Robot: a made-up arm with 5 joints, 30 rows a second.
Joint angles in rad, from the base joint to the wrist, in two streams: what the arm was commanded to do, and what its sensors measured. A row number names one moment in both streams.
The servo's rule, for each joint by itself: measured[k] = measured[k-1] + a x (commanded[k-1-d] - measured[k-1]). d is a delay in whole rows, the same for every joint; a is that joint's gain. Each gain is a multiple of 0.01, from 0.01 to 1. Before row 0 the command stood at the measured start. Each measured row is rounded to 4 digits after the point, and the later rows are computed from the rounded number. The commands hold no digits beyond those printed.
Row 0, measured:
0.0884, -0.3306, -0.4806, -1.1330, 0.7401
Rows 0 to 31, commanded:
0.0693, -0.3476, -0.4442, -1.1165, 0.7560
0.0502, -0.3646, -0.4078, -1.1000, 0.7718
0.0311, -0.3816, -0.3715, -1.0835, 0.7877
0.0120, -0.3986, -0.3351, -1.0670, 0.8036
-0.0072, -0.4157, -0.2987, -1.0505, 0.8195
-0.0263, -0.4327, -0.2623, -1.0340, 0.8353
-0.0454, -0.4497, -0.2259, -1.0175, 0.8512
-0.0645, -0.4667, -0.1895, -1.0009, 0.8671
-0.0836, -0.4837, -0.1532, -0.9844, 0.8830
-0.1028, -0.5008, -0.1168, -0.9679, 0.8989
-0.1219, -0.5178, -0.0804, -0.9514, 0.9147
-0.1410, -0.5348, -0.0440, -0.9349, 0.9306
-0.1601, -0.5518, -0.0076, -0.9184, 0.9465
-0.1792, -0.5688, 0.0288, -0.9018, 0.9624
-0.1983, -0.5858, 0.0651, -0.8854, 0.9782
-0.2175, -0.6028, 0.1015, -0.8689, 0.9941
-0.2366, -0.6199, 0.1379, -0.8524, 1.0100
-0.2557, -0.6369, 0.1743, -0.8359, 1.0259
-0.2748, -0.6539, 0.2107, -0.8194, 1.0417
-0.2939, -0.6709, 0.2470, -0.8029, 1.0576
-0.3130, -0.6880, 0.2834, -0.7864, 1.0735
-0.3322, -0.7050, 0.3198, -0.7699, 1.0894
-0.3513, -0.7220, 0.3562, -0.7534, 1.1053
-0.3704, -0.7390, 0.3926, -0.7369, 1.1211
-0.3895, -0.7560, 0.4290, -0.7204, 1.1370
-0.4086, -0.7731, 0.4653, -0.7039, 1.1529
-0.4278, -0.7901, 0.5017, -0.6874, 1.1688
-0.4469, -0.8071, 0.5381, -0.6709, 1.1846
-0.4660, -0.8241, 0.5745, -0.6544, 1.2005
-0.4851, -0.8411, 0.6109, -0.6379, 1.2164
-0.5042, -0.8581, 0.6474, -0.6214, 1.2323
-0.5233, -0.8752, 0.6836, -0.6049, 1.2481
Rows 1 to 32, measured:
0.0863, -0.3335, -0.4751, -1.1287, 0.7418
0.0823, -0.3388, -0.4650, -1.1212, 0.7451
0.0767, -0.3461, -0.4510, -1.1114, 0.7498
0.0696, -0.3550, -0.4336, -1.0999, 0.7557
0.0612, -0.3653, -0.4134, -1.0871, 0.7627
0.0516, -0.3768, -0.3907, -1.0733, 0.7707
0.0409, -0.3892, -0.3660, -1.0588, 0.7796
0.0293, -0.4024, -0.3395, -1.0437, 0.7892
0.0169, -0.4162, -0.3116, -1.0283, 0.7995
0.0037, -0.4306, -0.2824, -1.0126, 0.8104
-0.0101, -0.4454, -0.2521, -0.9967, 0.8219
-0.0245, -0.4606, -0.2209, -0.9806, 0.8339
-0.0394, -0.4761, -0.1889, -0.9644, 0.8463
-0.0548, -0.4919, -0.1562, -0.9481, 0.8591
-0.0706, -0.5079, -0.1230, -0.9318, 0.8722
-0.0868, -0.5240, -0.0893, -0.9154, 0.8856
-0.1033, -0.5403, -0.0552, -0.8990, 0.8993
-0.1201, -0.5567, -0.0208, -0.8826, 0.9132
-0.1371, -0.5732, 0.0139, -0.8662, 0.9273
-0.1543, -0.5898, 0.0489, -0.8497, 0.9416
-0.1718, -0.6065, 0.0841, -0.8332, 0.9561
-0.1894, -0.6232, 0.1195, -0.8167, 0.9708
-0.2072, -0.6400, 0.1550, -0.8002, 0.9856
-0.2252, -0.6568, 0.1906, -0.7837, 1.0005
-0.2433, -0.6737, 0.2264, -0.7672, 1.0155
-0.2615, -0.6906, 0.2622, -0.7507, 1.0306
-0.2798, -0.7075, 0.2981, -0.7342, 1.0458
-0.2982, -0.7244, 0.3341, -0.7177, 1.0611
-0.3167, -0.7413, 0.3702, -0.7012, 1.0764
-0.3352, -0.7583, 0.4063, -0.6847, 1.0918
-0.3538, -0.7753, 0.4425, -0.6682, 1.1073
-0.3724, -0.7923, 0.4787, -0.6517, 1.1228
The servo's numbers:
d 0
a 0.11 0.17 0.15 0.26 0.11

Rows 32 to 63, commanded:
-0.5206, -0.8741, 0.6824, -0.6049, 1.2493
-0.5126, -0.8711, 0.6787, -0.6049, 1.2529
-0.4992, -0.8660, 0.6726, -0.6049, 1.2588
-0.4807, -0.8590, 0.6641, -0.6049, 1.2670
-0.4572, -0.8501, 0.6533, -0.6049, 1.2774
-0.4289, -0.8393, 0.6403, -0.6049, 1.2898
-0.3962, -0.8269, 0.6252, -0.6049, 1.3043
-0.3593, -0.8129, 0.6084, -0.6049, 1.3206
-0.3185, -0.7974, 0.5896, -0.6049, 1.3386
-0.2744, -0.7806, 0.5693, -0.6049, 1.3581
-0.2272, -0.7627, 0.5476, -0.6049, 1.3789
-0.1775, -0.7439, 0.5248, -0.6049, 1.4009
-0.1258, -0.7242, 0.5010, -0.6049, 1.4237
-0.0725, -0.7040, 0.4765, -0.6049, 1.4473
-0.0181, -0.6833, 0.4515, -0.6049, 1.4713
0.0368, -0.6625, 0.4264, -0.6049, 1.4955
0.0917, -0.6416, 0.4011, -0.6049, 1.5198
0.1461, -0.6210, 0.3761, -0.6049, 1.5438
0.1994, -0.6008, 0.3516, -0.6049, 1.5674
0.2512, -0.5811, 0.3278, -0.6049, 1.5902
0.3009, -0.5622, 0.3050, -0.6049, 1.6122
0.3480, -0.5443, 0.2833, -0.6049, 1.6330
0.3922, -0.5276, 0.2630, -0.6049, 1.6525
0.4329, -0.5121, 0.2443, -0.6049, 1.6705
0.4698, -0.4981, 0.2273, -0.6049, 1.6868
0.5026, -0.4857, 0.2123, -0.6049, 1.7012
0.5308, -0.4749, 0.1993, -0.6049, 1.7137
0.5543, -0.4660, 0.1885, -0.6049, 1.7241
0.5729, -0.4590, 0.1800, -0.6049, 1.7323
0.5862, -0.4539, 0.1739, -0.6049, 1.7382
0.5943, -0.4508, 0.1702, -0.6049, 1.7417
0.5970, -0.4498, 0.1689, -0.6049, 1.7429
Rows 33 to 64, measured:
-0.3887, -0.8062, 0.5093, -0.6395, 1.1367
-0.4023, -0.8172, 0.5347, -0.6305, 1.1495
-0.4130, -0.8255, 0.5554, -0.6238, 1.1615
-0.4204, -0.8312, 0.5717, -0.6189, 1.1731
-0.4244, -0.8344, 0.5839, -0.6153, 1.1846
-0.4249, -0.8352, 0.5924, -0.6126, 1.1962
-0.4217, -0.8338, 0.5973, -0.6106, 1.2081
-0.4148, -0.8302, 0.5990, -0.6091, 1.2205
-0.4042, -0.8246, 0.5976, -0.6080, 1.2335
-0.3899, -0.8171, 0.5934, -0.6072, 1.2472
-0.3720, -0.8079, 0.5865, -0.6066, 1.2617
-0.3506, -0.7970, 0.5772, -0.6062, 1.2770
-0.3259, -0.7846, 0.5658, -0.6059, 1.2931
-0.2980, -0.7709, 0.5524, -0.6056, 1.3101
-0.2672, -0.7560, 0.5373, -0.6054, 1.3278
-0.2338, -0.7401, 0.5207, -0.6053, 1.3462
-0.1980, -0.7234, 0.5028, -0.6052, 1.3653
-0.1601, -0.7060, 0.4838, -0.6051, 1.3849
-0.1206, -0.6881, 0.4640, -0.6050, 1.4050
-0.0797, -0.6699, 0.4436, -0.6050, 1.4254
-0.0378, -0.6516, 0.4228, -0.6050, 1.4459
0.0046, -0.6334, 0.4019, -0.6050, 1.4665
0.0472, -0.6154, 0.3811, -0.6050, 1.4870
0.0896, -0.5978, 0.3606, -0.6050, 1.5072
0.1314, -0.5809, 0.3406, -0.6050, 1.5270
0.1722, -0.5647, 0.3214, -0.6050, 1.5462
0.2116, -0.5494, 0.3031, -0.6050, 1.5646
0.2493, -0.5352, 0.2859, -0.6050, 1.5821
0.2849, -0.5222, 0.2700, -0.6050, 1.5986
0.3180, -0.5106, 0.2556, -0.6050, 1.6140
0.3484, -0.5004, 0.2428, -0.6050, 1.6280
0.3757, -0.4918, 0.2317, -0.6050, 1.6406

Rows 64 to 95, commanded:
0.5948, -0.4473, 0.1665, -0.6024, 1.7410
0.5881, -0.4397, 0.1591, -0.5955, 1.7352
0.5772, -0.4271, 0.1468, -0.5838, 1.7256
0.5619, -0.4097, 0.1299, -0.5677, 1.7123
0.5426, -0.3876, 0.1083, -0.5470, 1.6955
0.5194, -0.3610, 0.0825, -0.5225, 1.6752
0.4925, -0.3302, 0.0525, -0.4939, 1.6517
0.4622, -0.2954, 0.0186, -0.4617, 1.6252
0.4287, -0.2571, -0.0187, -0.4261, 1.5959
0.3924, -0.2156, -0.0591, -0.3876, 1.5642
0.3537, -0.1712, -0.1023, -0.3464, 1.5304
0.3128, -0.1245, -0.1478, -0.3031, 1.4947
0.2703, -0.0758, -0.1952, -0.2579, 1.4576
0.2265, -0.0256, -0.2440, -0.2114, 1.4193
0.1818, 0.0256, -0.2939, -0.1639, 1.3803
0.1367, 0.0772, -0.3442, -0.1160, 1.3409
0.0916, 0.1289, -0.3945, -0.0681, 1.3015
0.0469, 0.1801, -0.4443, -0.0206, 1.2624
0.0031, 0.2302, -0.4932, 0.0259, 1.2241
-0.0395, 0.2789, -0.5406, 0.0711, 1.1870
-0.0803, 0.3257, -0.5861, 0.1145, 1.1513
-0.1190, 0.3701, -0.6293, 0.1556, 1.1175
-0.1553, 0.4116, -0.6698, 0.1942, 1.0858
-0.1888, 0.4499, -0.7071, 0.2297, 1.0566
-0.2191, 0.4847, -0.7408, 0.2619, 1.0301
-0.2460, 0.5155, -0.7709, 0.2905, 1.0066
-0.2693, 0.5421, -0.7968, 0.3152, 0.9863
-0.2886, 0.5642, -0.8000, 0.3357, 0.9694
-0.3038, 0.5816, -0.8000, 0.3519, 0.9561
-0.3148, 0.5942, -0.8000, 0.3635, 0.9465
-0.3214, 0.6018, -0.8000, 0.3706, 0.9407
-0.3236, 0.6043, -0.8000, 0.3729, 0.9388
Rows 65 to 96, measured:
0.3998, -0.4842, 0.2219, -0.6043, 1.6516
0.4205, -0.4766, 0.2125, -0.6020, 1.6608
0.4377, -0.4682, 0.2026, -0.5973, 1.6679
0.4514, -0.4583, 0.1917, -0.5896, 1.6728
0.4614, -0.4463, 0.1792, -0.5785, 1.6753
0.4678, -0.4318, 0.1647, -0.5639, 1.6753
0.4705, -0.4145, 0.1479, -0.5457, 1.6727
0.4696, -0.3943, 0.1285, -0.5239, 1.6675
0.4651, -0.3710, 0.1064, -0.4985, 1.6596
0.4571, -0.3446, 0.0816, -0.4697, 1.6491
0.4457, -0.3151, 0.0540, -0.4376, 1.6360
0.4311, -0.2827, 0.0237, -0.4026, 1.6205
0.4134, -0.2475, -0.0091, -0.3650, 1.6026
0.3928, -0.2098, -0.0443, -0.3251, 1.5824
0.3696, -0.1698, -0.0817, -0.2832, 1.5602
0.3440, -0.1278, -0.1211, -0.2397, 1.5361
0.3162, -0.0842, -0.1621, -0.1951, 1.5103
0.2866, -0.0393, -0.2044, -0.1497, 1.4830
0.2554, 0.0065, -0.2477, -0.1040, 1.4545
0.2230, 0.0528, -0.2916, -0.0585, 1.4251
0.1896, 0.0992, -0.3358, -0.0135, 1.3950
0.1557, 0.1453, -0.3798, 0.0305, 1.3645
0.1215, 0.1906, -0.4233, 0.0731, 1.3338
0.0874, 0.2347, -0.4659, 0.1138, 1.3033
0.0537, 0.2772, -0.5071, 0.1523, 1.2732
0.0207, 0.3177, -0.5467, 0.1882, 1.2439
-0.0112, 0.3558, -0.5842, 0.2212, 1.2156
-0.0417, 0.3912, -0.6166, 0.2510, 1.1885
-0.0705, 0.4236, -0.6441, 0.2772, 1.1629
-0.0974, 0.4526, -0.6675, 0.2996, 1.1391
-0.1220, 0.4780, -0.6874, 0.3181, 1.1173
-0.1442, 0.4995, -0.7043, 0.3323, 1.0977

